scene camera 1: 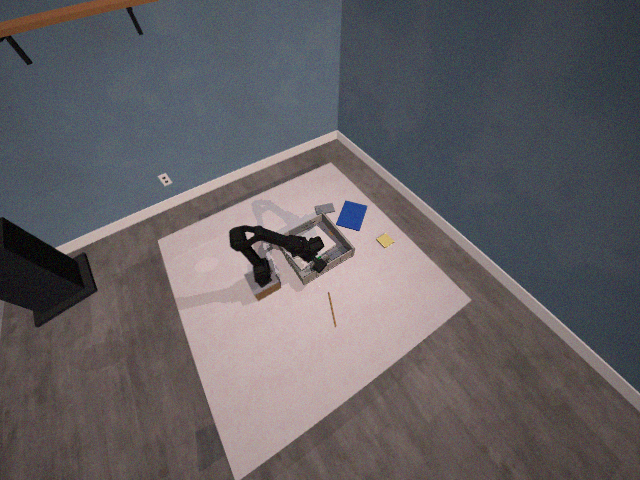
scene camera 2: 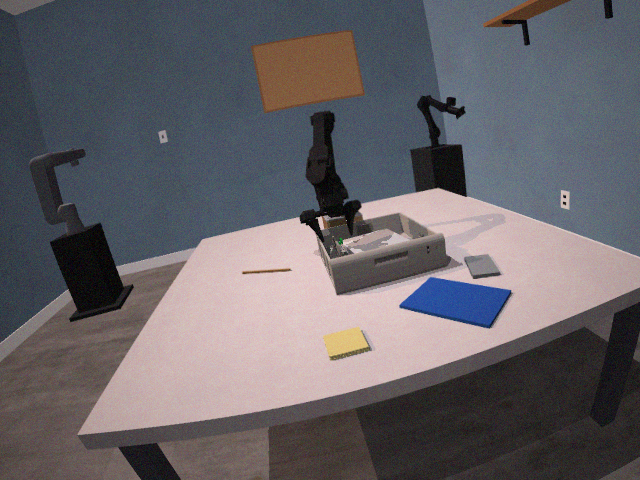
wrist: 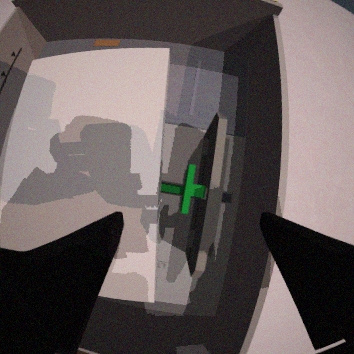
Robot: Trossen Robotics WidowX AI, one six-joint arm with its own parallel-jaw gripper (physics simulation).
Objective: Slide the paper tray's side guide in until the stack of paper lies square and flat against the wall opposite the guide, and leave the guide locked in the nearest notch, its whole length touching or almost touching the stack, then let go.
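Seen in the pictures: gripper, between the fingertips: [scene camera 1: 316, 260] [scene camera 2: 337, 238] [wrist: 192, 219]; arm's base, origin of its link: [scene camera 1: 263, 279] [scene camera 2: 336, 214].
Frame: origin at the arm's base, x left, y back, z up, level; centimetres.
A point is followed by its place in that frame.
The white paper stack [wrist: 100, 90] {y -38.6, x 0.0, z -4.2 cm} [scene camera 2: 379, 239] {y -28.0, x 4.4, z -4.2 cm} lies in the grey paper tray [wrist: 282, 125] {y -33.7, x -15.0, z 0.1 cm} [scene camera 2: 356, 271] {y -48.9, x -11.6, z -2.9 cm} [scene camera 1: 339, 261] {y -37.8, x -16.1, z -4.4 cm}, on the left in the wrist view. The side guide [wrist: 220, 150] {y -31.8, x -10.5, z -0.4 cm} is a dark upright plate with a pale top edge, standing to the right of the stack, with a gap between them. Its green latch [wrist: 189, 190] {y -29.1, x -8.6, z -0.2 cm} [scene camera 2: 340, 241] {y -30.4, x -9.1, z -0.6 cm} is on the side facing the stack. I cannot tell whether the stack touches the opposite wall along its length. My gripper [wrist: 192, 219] {y -27.3, x -8.9, z -0.5 cm} [scene camera 2: 336, 236] {y -27.3, x -8.9, z -0.5 cm} is open and empty, fingers spread either side of the guide and latch, the left finger over the paper.
A blue folder [scene camera 1: 352, 215] {y -67.9, x 3.6, z -7.5 cm} [scene camera 2: 457, 301] {y -69.6, x 3.4, z -7.5 cm}, a grey block [scene camera 1: 324, 208] {y -58.5, x 19.8, z -7.3 cm} [scene camera 2: 482, 266] {y -60.0, x 18.9, z -7.3 cm} and a yellow note pad [scene camera 1: 385, 240] {y -68.9, x -22.8, z -7.3 cm} [scene camera 2: 346, 343] {y -70.0, x -22.6, z -7.3 cm} lie outside the tray on the table [scene camera 1: 289, 351] {y 10.4, x -33.8, z -8.3 cm} [scene camera 2: 232, 335] {y -52.5, x -44.7, z -8.3 cm}. A pencil [scene camera 1: 331, 310] {y -17.4, x -32.8, z -7.7 cm} [scene camera 2: 266, 271] {y -18.4, x -31.8, z -7.9 cm} lies on the table near the guide's end of the tray.
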